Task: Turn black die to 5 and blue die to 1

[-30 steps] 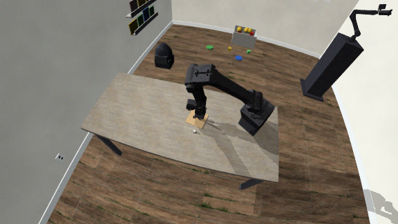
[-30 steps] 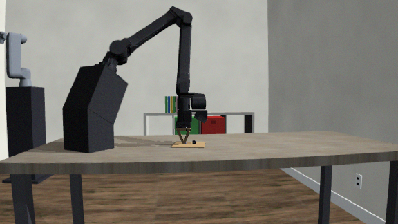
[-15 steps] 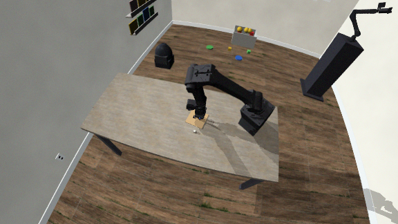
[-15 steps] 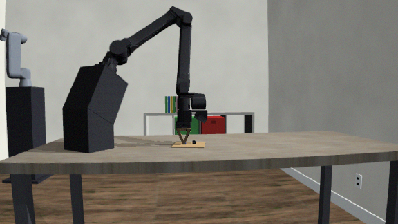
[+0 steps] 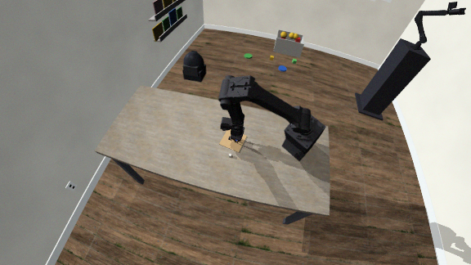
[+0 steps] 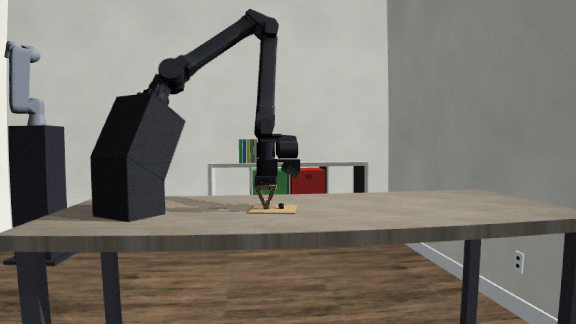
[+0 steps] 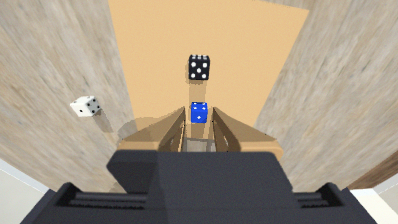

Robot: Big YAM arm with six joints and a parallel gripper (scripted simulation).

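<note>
My hand is right at the blue die. From my hand the other things lie so: black die: 5 cm ahead; then white die: 12 cm to the left, 1 cm below, 1 cm ahead; then tan mat: 2 cm ahead, 1 cm below.
</note>
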